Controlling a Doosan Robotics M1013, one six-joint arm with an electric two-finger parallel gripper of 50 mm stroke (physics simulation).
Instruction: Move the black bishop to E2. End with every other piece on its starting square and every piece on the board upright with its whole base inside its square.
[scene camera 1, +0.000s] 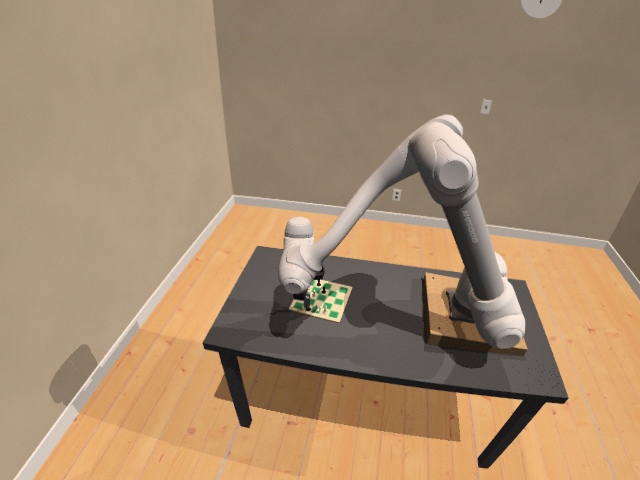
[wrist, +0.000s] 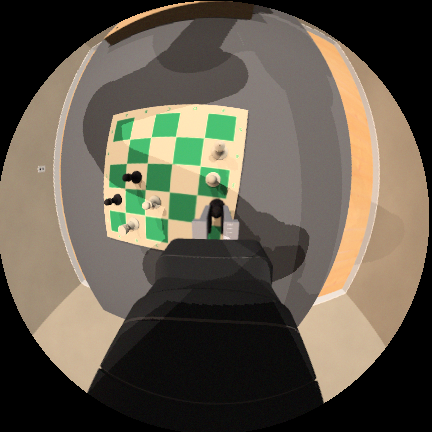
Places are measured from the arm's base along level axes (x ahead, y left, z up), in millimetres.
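Pixels of known places: gripper, fingertip midpoint: (scene camera 1: 307, 306) (wrist: 216, 213); arm's base, origin of the base link: (scene camera 1: 468, 308).
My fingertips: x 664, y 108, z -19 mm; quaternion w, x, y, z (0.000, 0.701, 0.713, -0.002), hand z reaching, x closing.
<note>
For each thing: its top centre in the pictures, then the offset to it from my fingertips. "*": a spot on its surface instead. Level surfaces: height alone.
- black bishop, middle of its top: (wrist: 215, 214) dx -5, dy +0, dz +26 mm
- green square with a white pawn, surface spot: (wrist: 213, 179) * dx -40, dy -4, dz +13 mm
- cream board, middle of its top: (wrist: 157, 176) (scene camera 1: 321, 297) dx -44, dy -81, dz -19 mm
- white piece, middle of its top: (wrist: 219, 142) dx -77, dy +2, dz +25 mm
- dark table, its level: dz -24 mm
My gripper (scene camera 1: 307, 301) (wrist: 216, 213) is shut on the black bishop (wrist: 216, 207), whose dark head shows between the fingers in the wrist view. The bishop appears upright over the light square in the right column, between a green square with a white pawn (wrist: 213, 179) and the green corner square, which seems to be E2. Its base is hidden, so I cannot tell whether it touches the green and cream board (scene camera 1: 341, 291) (wrist: 192, 125). Another white piece (wrist: 219, 150) stands two squares beyond the bishop, in the same column.
Two black pieces (wrist: 134, 177) (wrist: 115, 200) and two white pieces (wrist: 152, 203) (wrist: 129, 226) stand at the board's left side in the wrist view. The board lies on the dark table (scene camera 1: 392, 335). The arm's base stands on a wooden block (scene camera 1: 436, 310).
</note>
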